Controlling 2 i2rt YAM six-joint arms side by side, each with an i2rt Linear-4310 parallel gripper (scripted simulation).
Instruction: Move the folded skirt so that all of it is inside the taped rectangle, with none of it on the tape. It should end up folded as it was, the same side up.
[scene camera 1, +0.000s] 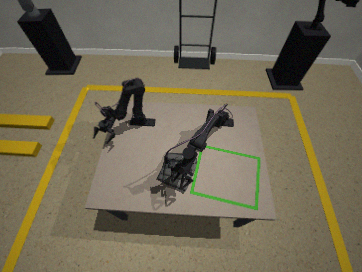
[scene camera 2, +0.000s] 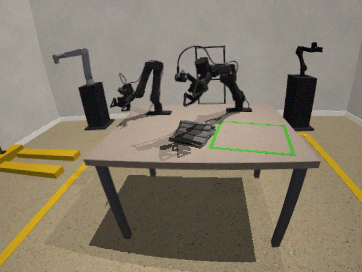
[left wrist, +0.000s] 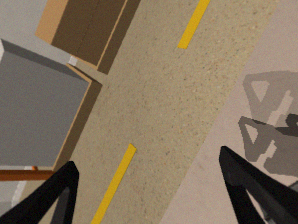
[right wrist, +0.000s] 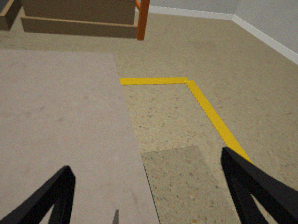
The pictures show: my left gripper, my right gripper and a grey pleated skirt.
